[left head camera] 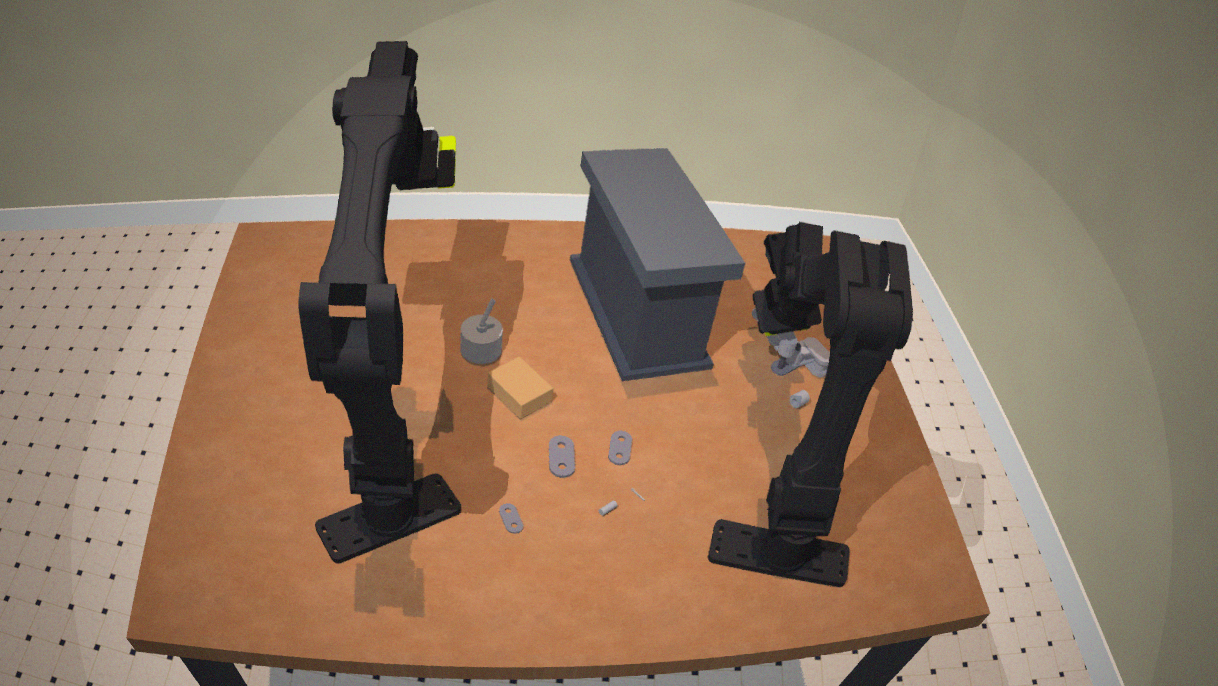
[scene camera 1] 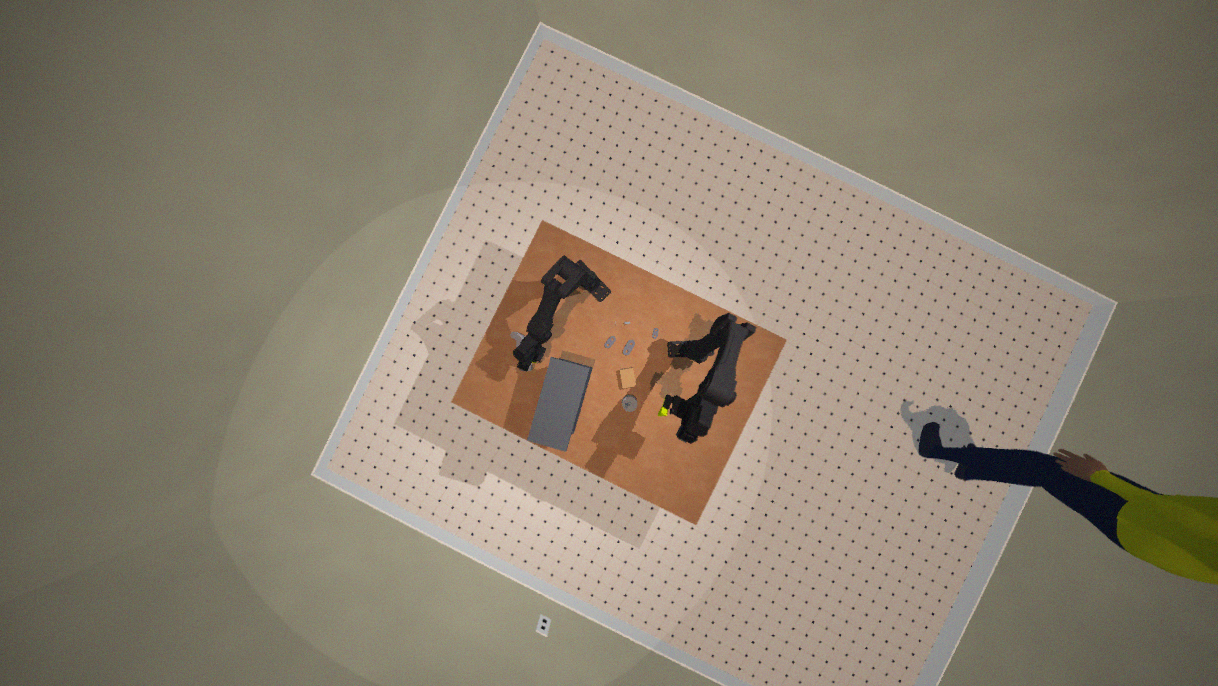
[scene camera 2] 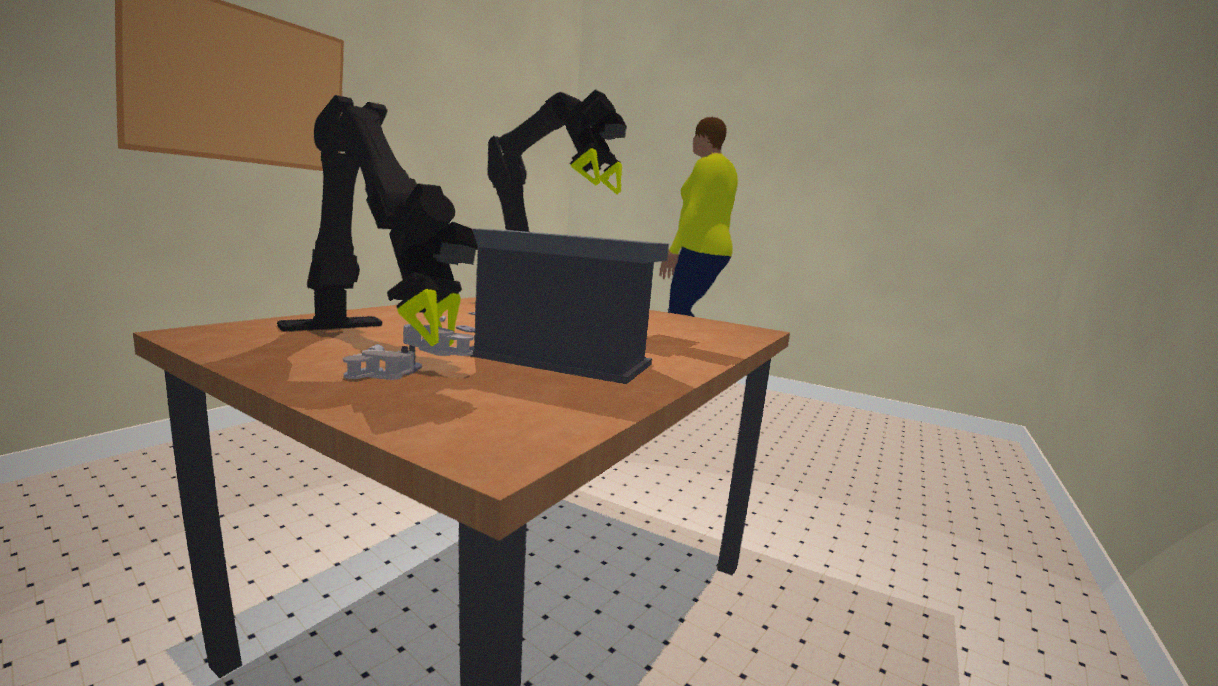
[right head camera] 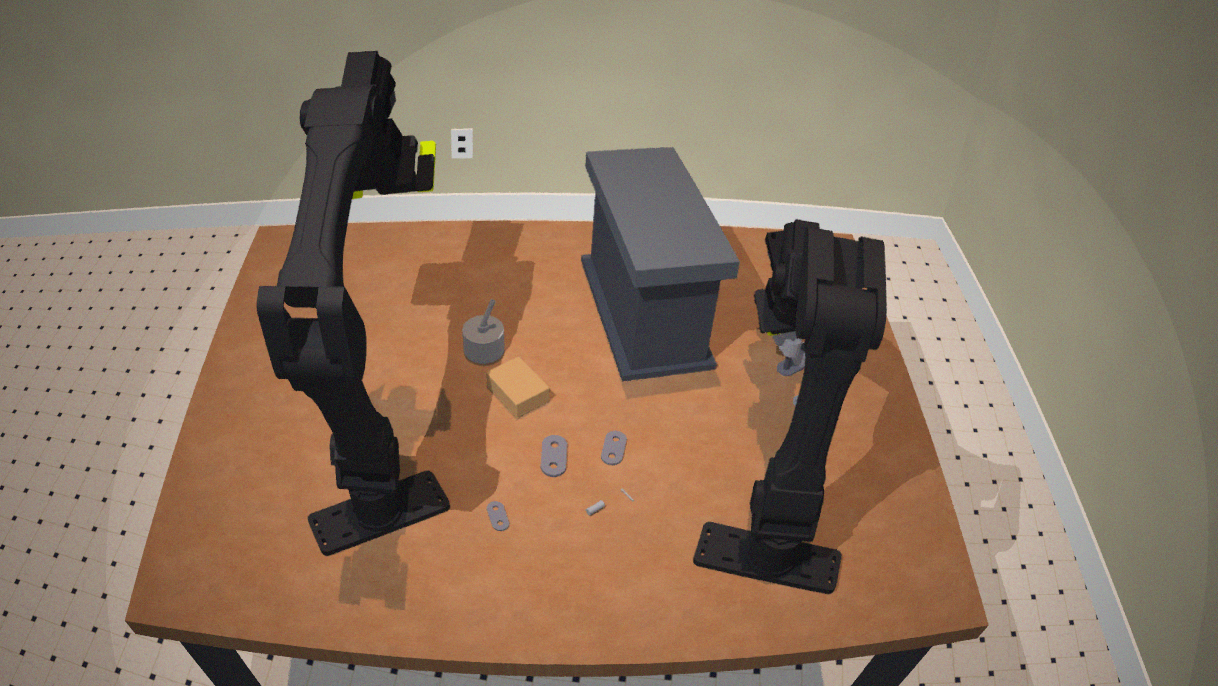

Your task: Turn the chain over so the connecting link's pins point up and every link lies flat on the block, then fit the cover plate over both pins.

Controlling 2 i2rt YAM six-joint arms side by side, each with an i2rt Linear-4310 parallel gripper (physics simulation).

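Places are measured from the left arm's base along level axes (x ahead, y left, z up), in millimetres.
Pixels of known places: left gripper, fingertip midpoint: [left head camera: 407, 185] [scene camera 1: 671, 421] [scene camera 2: 608, 188] [right head camera: 395, 189]; right gripper, fingertip midpoint: [left head camera: 774, 320] [scene camera 2: 442, 344] [right head camera: 781, 320]; left arm's base, link origin: [left head camera: 387, 519] [scene camera 1: 690, 348] [right head camera: 377, 515]; right arm's base, link origin: [left head camera: 780, 556] [scene camera 1: 590, 281] [scene camera 2: 331, 325] [right head camera: 768, 560].
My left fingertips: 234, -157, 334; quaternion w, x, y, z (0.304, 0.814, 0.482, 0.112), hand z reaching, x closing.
Ahead of a thing's pixels: the offset from my left fingertips to its middle, as dx, dy, dz. "*": to the spot under its first point.
The grey chain @(-295, -581, -317) [left head camera: 796, 357] [right head camera: 791, 351] [scene camera 2: 390, 364] is at the right of the table in the head views. In scene camera 2, its near part lies on the table and another part @(* -182, -554, -281) [scene camera 2: 461, 343] is between and behind the right fingers, seemingly slightly raised. My right gripper [scene camera 2: 442, 332] points down with its fingers close together, shut on the chain; the contact is partly hidden. My left gripper [scene camera 2: 607, 182] is open, empty and high above the table. Grey two-hole plates @(-251, -112, -332) [left head camera: 561, 456] @(-277, -193, -332) [left head camera: 619, 448] @(-308, +6, -332) [left head camera: 510, 518] lie flat mid-table; I cannot tell which is the cover plate. The pins are too small to make out.
A tall dark grey stand [left head camera: 656, 230] [scene camera 2: 562, 298] rises between the arms. A tan block @(-120, -124, -319) [left head camera: 521, 386] and a grey cylinder with a rod @(-10, -121, -289) [left head camera: 481, 340] are left of it. Small pins @(-358, -115, -329) [left head camera: 608, 507] @(-357, -165, -333) [left head camera: 637, 493] lie in front; a roller @(-346, -492, -323) [left head camera: 799, 398] lies near the right arm.
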